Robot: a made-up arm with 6 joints. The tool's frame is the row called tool.
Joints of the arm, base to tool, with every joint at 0 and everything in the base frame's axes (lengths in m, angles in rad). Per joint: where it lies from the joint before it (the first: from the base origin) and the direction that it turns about. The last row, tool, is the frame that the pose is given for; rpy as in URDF.
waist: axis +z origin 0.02 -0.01 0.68
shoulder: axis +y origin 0.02 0 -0.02
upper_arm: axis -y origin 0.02 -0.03 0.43
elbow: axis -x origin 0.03 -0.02 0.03
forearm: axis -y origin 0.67 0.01 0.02
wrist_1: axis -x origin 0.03 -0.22 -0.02
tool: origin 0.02 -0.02 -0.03 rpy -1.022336 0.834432 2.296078
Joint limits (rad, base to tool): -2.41..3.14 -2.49..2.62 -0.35..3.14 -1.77..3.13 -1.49..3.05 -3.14..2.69
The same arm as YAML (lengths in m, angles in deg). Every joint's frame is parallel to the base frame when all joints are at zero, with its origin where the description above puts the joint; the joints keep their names.
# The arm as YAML. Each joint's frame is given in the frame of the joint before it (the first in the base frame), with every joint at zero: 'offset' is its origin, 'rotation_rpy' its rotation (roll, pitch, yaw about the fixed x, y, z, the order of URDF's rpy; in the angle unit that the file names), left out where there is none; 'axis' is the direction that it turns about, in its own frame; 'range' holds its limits. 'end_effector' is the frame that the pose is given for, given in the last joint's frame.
length_unit: m
angle_unit: deg
chain:
  - id: waist
    offset: [0.02, -0.01, 0.68]
    axis: [0.0, 0.0, 1.0]
    range: [-138.08, 179.91]
  - id: shoulder
    offset: [0.02, 0.0, -0.02]
    axis: [0.0, 1.0, 0.0]
    range: [-142.67, 150.11]
  - id: upper_arm
    offset: [0.02, -0.03, 0.43]
    axis: [0.0, -1.0, 0.0]
    range: [-20.05, 179.91]
  - id: elbow
    offset: [0.03, -0.02, 0.03]
    axis: [-1.0, 0.0, 0.0]
    range: [-101.41, 179.34]
  - id: forearm
    offset: [0.67, 0.01, 0.02]
    axis: [0.0, -1.0, 0.0]
    range: [-85.37, 174.75]
  - id: wrist_1
    offset: [0.03, -0.22, -0.02]
    axis: [-1.0, 0.0, 0.0]
    range: [-179.91, 154.13]
end_effector:
  offset: [0.02, -0.02, -0.03]
  rotation_rpy: [-58.58, 47.81, 131.56]

